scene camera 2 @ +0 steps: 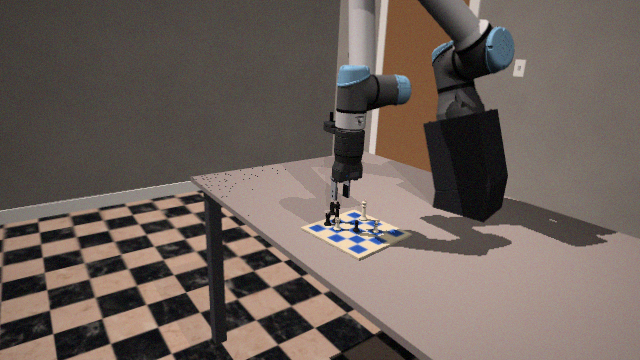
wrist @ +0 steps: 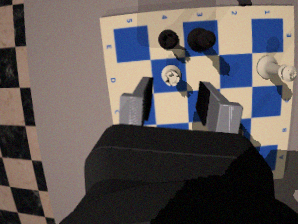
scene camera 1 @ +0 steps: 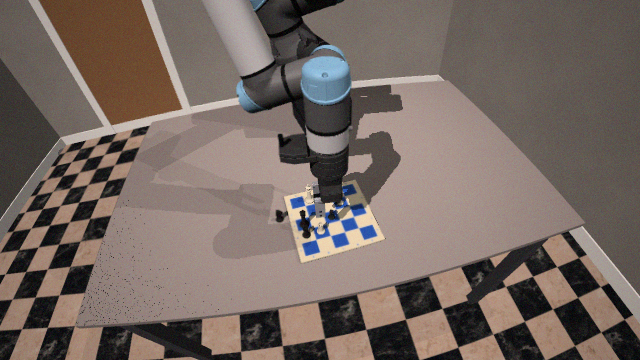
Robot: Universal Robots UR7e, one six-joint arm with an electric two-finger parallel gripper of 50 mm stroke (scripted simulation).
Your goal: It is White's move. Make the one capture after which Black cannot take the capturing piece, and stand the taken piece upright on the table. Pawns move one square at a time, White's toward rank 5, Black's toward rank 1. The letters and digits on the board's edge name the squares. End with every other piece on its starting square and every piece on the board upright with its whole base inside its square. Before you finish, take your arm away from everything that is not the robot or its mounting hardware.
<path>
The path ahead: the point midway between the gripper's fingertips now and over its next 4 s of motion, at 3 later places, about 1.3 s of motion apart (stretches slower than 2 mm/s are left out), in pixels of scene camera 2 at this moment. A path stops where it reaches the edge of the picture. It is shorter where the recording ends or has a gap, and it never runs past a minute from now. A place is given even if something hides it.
My gripper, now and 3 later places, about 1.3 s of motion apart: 339, 197; 338, 209; 337, 219; 338, 214
</path>
